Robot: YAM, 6 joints.
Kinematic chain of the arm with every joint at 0, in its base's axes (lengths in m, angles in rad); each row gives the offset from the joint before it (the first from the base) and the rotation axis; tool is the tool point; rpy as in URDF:
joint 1: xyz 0 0 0.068 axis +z
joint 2: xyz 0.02 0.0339 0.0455 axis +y
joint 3: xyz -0.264 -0.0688 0 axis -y
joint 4: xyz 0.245 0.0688 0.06 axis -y
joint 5: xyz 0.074 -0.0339 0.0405 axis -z
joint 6: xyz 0.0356 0 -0.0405 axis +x
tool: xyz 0 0 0 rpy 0 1.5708 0
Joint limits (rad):
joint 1: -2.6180..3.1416
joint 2: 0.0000..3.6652
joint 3: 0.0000..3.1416
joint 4: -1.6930..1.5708
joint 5: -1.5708..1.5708
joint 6: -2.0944..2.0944
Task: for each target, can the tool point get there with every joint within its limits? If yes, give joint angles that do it. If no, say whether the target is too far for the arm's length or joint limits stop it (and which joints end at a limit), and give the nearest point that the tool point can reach.
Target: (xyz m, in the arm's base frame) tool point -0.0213 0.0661 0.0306
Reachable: yes | joints 2.0147 2.6878 0.5248 -1.3381 0.2598 1.0476
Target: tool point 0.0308 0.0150 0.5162
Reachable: yes | joints 2.3723 0.5274 1.1038 0.7255 1.1285 -0.1223
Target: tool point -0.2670 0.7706 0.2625
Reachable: no: too far | nearest point -0.2079 0.6001 0.2287 | short by 0.184 m
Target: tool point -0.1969 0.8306 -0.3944
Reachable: no: too far | nearest point -0.1282 0.5410 -0.2095 | short by 0.350 m
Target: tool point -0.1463 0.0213 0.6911
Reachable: yes | joints -0.1809 1.2879 2.6666 1.0411 0.1514 1.1825
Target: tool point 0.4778 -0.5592 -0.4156
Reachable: no: too far | nearest point 0.3437 -0.4022 -0.2472 | short by 0.266 m
